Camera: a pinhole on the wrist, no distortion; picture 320 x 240 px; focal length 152.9 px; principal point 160.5 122.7 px. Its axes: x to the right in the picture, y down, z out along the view. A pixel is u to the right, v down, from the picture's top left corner.
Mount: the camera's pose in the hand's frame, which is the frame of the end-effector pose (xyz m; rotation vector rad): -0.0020 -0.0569 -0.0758 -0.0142 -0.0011 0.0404
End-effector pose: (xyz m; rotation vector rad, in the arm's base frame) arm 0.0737 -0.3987 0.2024 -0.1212 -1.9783 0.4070
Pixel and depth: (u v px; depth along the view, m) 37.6 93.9 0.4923
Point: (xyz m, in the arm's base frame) -0.1149 -0.7472 -0.2424
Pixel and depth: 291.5 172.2 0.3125
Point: -0.2559 -0.3277 0.3181
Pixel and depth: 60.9 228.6 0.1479
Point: 0.0506 -0.4012 0.0725
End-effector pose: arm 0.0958 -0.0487 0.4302 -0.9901 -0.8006 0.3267
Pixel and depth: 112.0 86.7 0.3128
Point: -0.1576 -0.0287 0.5666
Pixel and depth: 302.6 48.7 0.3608
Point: 0.0943 0.2135 0.8480
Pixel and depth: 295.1 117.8 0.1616
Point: 0.1225 0.0572 0.5644
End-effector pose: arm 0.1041 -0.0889 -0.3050 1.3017 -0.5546 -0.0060
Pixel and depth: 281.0 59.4 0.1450
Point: 0.2094 -0.2193 -0.3505
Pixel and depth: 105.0 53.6 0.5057
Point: -0.1331 -0.5085 -0.5655
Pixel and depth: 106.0 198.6 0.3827
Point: -0.1820 -0.2817 -0.1932
